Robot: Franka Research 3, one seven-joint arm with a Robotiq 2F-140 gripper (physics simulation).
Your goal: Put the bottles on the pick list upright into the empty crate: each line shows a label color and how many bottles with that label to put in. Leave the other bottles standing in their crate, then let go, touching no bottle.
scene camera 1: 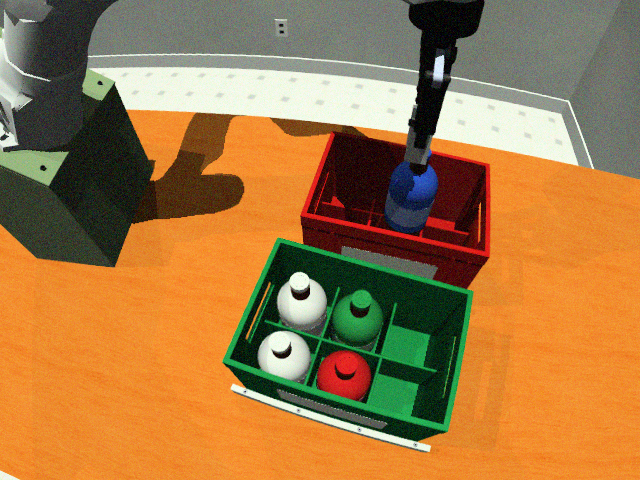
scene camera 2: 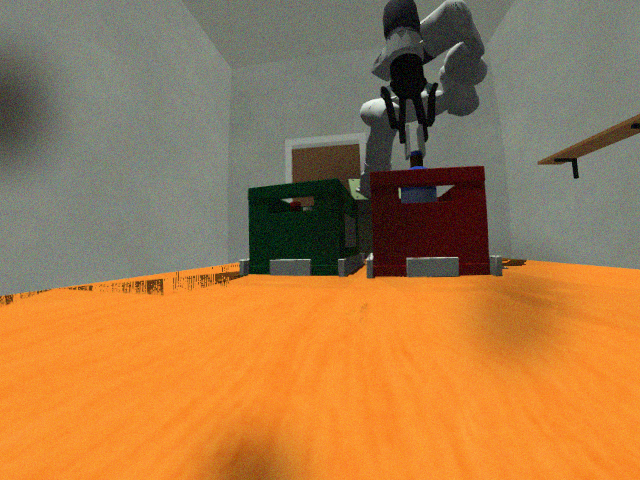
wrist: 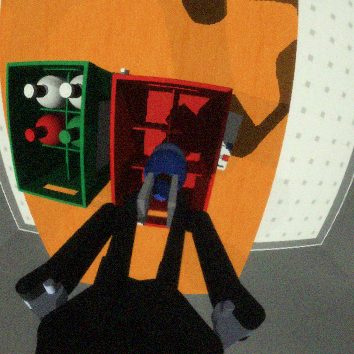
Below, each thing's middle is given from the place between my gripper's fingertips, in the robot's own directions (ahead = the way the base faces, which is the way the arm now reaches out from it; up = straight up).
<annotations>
I see my gripper 10 mm short of the blue bottle (scene camera 1: 413, 187) and 70 mm above it. The rest, counted from my hand: red bottle (scene camera 1: 345, 373) 290 mm to the right, 160 mm below; then green bottle (scene camera 1: 357, 319) 10 mm behind, 200 mm to the right, 160 mm below; then white strip (scene camera 1: 252, 395) 340 mm to the right, 230 mm below.
</annotations>
